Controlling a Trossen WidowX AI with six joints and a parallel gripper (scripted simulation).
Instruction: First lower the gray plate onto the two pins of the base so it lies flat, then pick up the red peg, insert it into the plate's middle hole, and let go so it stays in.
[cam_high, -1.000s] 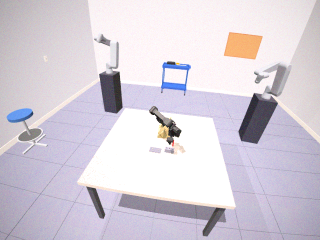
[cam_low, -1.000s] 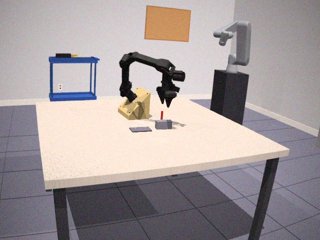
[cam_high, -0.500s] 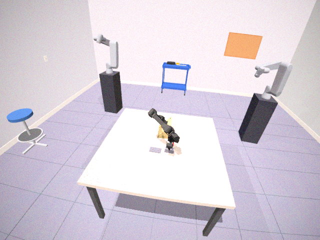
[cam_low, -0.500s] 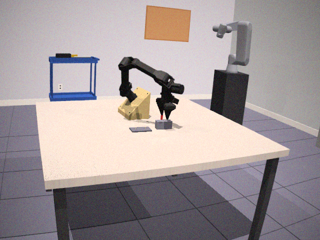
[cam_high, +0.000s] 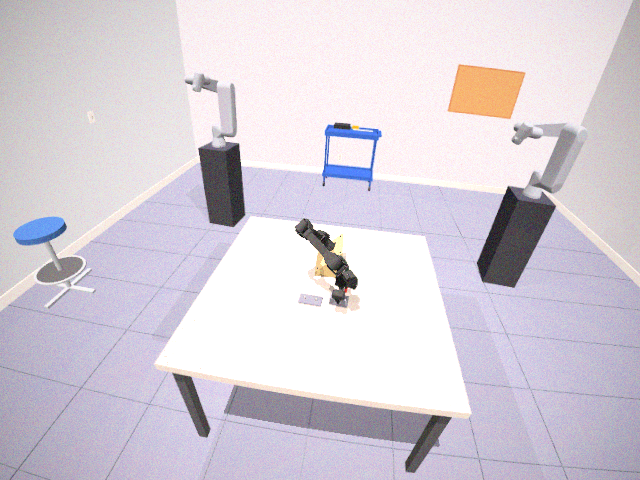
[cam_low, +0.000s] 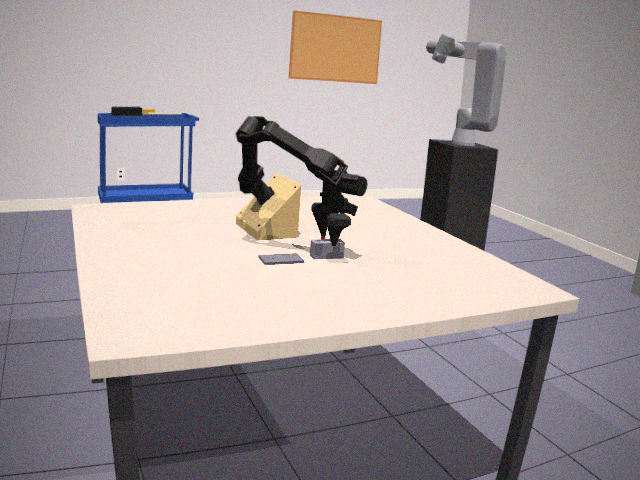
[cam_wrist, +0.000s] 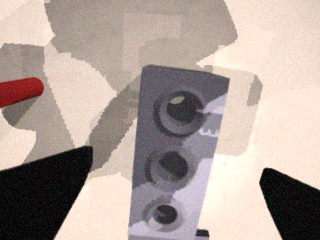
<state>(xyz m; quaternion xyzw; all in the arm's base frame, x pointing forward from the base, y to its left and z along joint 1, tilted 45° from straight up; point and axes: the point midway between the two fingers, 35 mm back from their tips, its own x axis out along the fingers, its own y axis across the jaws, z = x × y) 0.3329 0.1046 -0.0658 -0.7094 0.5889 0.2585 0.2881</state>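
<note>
The gray plate lies 10 mm below my gripper tip. Also, from my gripper tip: red peg: 110 mm behind, 20 mm to the left, 10 mm below; dark base: 20 mm ahead, 150 mm to the right, 40 mm below.
</note>
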